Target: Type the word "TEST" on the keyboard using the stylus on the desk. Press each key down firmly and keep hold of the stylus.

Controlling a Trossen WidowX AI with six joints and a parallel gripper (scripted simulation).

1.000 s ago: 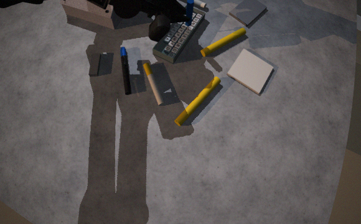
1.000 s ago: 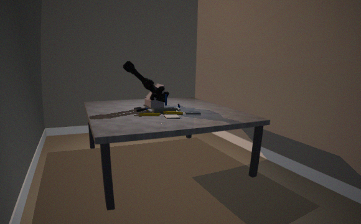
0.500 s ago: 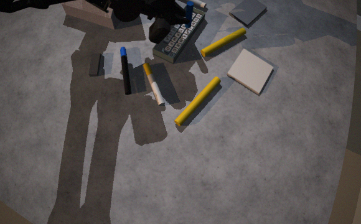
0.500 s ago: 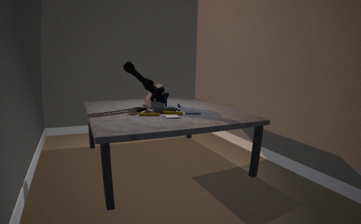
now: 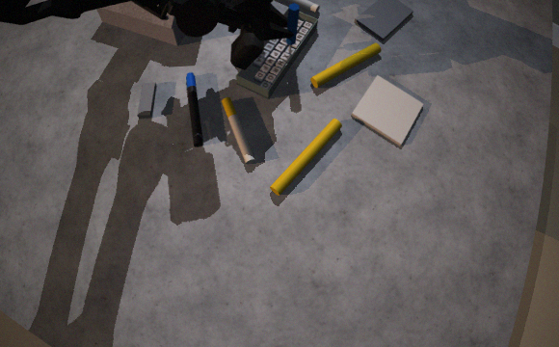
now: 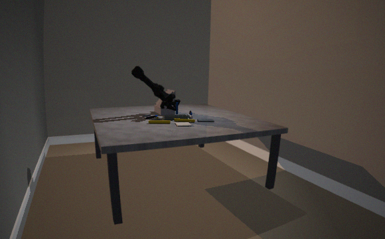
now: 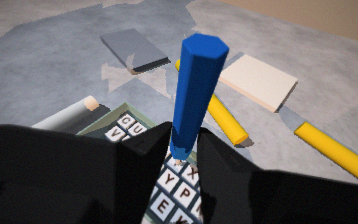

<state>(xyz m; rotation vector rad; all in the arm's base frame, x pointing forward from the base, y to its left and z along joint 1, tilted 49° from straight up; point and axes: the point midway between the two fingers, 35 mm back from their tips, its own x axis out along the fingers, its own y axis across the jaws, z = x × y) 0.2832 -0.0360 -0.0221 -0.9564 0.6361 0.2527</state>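
My gripper tip is 6 cm above the T key. From my gripper tip the other things lie so: blue stylus: 2 cm below; then yellow-and-white marker: 17 cm to the right, 6 cm below, 1 cm behind; then white cylinder: 13 cm to the left, 6 cm below, 5 cm behind.
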